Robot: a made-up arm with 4 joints.
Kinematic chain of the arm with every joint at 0, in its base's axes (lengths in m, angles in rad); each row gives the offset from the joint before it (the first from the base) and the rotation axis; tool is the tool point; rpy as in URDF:
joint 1: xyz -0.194 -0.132 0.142 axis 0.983 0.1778 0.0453
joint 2: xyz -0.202 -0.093 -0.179 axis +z
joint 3: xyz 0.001 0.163 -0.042 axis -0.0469 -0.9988 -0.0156
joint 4: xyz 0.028 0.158 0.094 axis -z
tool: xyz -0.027 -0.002 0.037 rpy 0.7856 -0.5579 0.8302
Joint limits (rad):
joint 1: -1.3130..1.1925
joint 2: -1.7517..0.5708
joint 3: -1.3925..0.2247
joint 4: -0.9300..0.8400
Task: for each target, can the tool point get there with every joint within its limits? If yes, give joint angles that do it. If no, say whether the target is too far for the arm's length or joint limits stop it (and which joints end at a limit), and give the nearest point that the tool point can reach.
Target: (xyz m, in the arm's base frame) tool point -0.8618 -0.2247 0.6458
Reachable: no: too far | nearest point -0.5933 -0.0371 0.3315 | short by 0.454 m
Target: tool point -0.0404 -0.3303 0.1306
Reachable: yes | joints -0.8278 -1.2564 -1.2270 0.3632
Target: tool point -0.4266 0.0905 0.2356
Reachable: yes | joints 0.6699 0.0878 -0.0206 0.2187
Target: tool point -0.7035 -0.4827 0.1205
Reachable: no: joint limits stop it (at a limit: joint 1, joint 2, joint 3) | nearest point -0.5325 -0.2122 -0.1074 | short by 0.393 m
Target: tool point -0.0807 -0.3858 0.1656
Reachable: yes | joints -0.7986 -1.4548 -1.2255 -0.6205
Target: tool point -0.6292 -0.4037 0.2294
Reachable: no: joint limits stop it (at a limit: joint 1, joint 2, joint 3) | nearest point -0.5751 -0.0468 0.2996 | short by 0.368 m
